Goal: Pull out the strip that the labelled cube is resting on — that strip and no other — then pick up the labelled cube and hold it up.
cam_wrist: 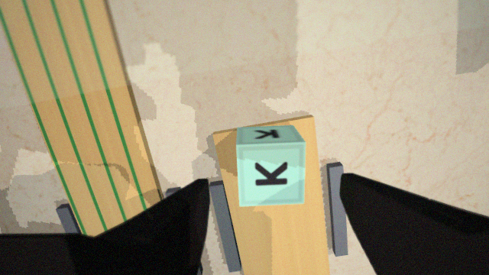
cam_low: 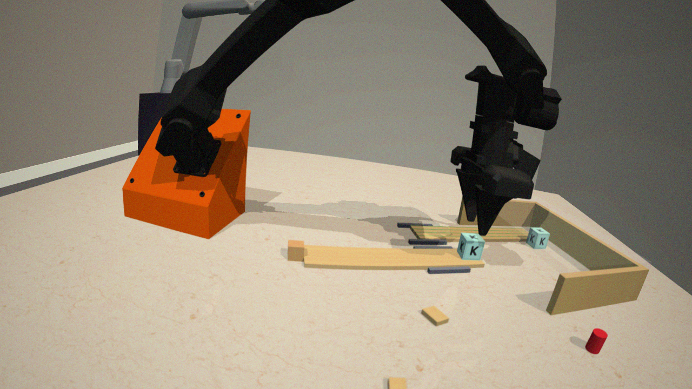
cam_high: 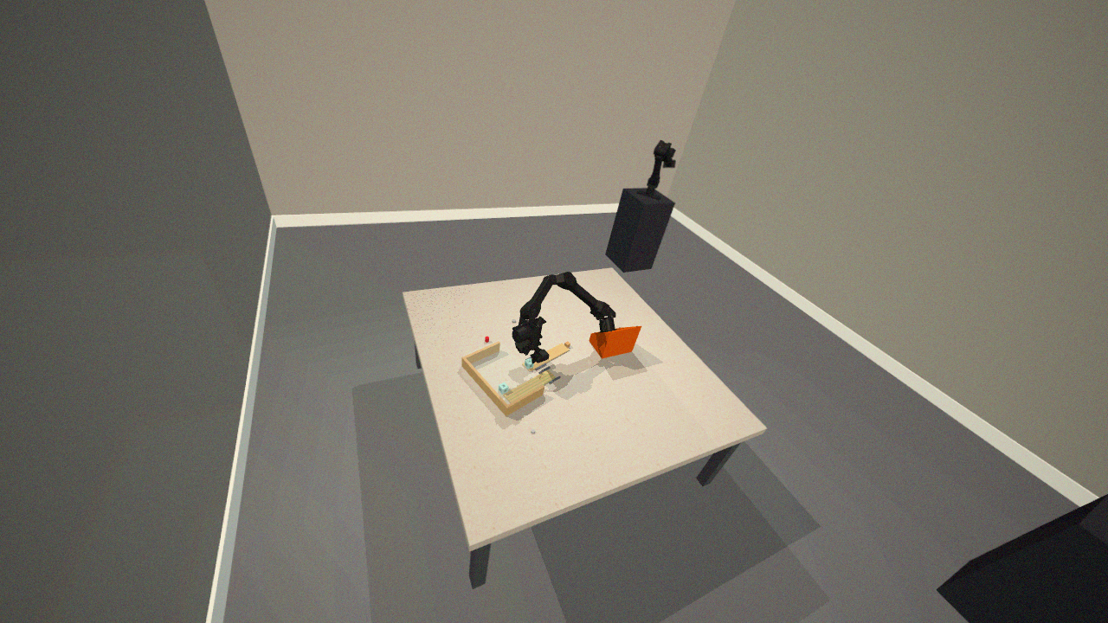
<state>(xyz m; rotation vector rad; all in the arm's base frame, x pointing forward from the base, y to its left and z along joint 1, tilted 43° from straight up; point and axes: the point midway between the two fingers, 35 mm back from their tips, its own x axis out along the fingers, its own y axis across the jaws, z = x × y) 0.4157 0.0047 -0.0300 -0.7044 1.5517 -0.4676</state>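
Right now the plain wooden strip is 11 cm behind my gripper tip, 5 cm below it and 3 cm to the right of it. From my gripper tip the other things lie so: grey disc (32 cm to the left, 11 cm ahead, 5 cm below); then small tan block (23 cm behind, 8 cm to the right, 4 cm below); then red cylinder (21 cm to the right, 13 cm ahead, 4 cm below).
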